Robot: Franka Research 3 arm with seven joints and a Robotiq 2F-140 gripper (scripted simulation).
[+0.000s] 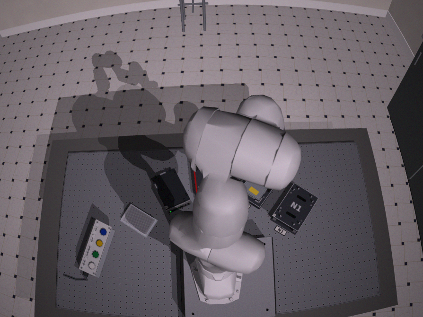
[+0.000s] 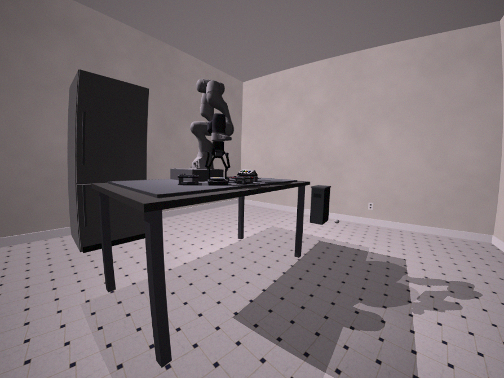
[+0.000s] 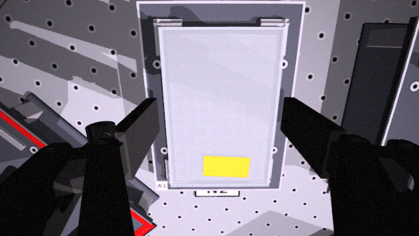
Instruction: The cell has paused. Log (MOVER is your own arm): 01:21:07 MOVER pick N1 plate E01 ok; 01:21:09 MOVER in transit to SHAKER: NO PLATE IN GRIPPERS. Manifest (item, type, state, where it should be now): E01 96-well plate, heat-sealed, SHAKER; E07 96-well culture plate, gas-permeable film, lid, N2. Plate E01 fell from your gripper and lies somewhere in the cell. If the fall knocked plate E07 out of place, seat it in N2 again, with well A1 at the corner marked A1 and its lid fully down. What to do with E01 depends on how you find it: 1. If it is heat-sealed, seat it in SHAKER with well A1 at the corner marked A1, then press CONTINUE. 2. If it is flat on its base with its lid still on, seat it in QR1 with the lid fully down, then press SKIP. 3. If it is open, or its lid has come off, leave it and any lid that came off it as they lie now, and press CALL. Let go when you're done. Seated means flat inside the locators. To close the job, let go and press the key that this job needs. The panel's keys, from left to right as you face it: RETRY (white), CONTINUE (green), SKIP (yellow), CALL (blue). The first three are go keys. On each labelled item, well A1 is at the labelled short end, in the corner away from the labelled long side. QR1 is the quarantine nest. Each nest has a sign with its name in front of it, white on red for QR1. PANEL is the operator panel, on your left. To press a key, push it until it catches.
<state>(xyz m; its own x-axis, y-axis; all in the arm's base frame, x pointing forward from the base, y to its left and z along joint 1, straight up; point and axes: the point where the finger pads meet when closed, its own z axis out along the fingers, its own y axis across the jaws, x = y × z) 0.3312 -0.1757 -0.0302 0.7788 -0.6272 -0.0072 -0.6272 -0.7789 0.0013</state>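
Right now my hand is 2 cm above the lidded culture plate. Also, from my hand: grey N2 nest (4 cm below); then A1 corner mark (9 cm to the left, 3 cm below, 2 cm behind); then plate E01 (47 cm to the left, 13 cm behind, 5 cm below).
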